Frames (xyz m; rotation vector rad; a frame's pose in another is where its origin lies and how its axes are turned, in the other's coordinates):
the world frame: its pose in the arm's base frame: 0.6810 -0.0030 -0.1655 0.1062 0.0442 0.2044
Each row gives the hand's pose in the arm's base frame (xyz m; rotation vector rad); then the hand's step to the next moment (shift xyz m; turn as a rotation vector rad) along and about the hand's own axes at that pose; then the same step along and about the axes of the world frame.
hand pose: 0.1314 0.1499 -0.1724 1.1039 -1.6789 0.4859
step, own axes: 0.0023 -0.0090 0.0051 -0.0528 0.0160 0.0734
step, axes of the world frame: 0.0028 -0.0102 -0.0004 -0.0509 -0.0218 -0.0732
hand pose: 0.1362 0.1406 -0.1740 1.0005 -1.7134 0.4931
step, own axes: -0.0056 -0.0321 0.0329 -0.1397 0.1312 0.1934
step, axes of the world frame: 0.0001 -0.0430 -0.0173 -0.1948 0.0076 -0.1900
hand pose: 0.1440 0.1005 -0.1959 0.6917 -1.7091 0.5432
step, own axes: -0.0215 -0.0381 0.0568 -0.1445 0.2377 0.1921
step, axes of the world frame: -0.0209 -0.0624 -0.0284 -0.2495 0.0977 -0.2062
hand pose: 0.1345 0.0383 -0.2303 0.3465 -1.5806 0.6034
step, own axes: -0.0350 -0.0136 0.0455 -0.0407 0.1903 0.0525
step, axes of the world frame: -0.0329 -0.0388 -0.0298 -0.1148 0.1372 -0.0929
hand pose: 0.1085 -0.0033 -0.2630 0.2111 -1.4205 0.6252
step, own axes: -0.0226 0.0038 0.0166 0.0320 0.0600 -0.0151
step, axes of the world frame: -0.0180 -0.0099 -0.0195 -0.0043 0.0692 0.0071
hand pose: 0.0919 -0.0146 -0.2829 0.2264 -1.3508 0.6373
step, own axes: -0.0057 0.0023 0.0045 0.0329 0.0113 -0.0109
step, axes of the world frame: -0.0056 -0.0015 -0.0049 0.0096 0.0255 0.0242
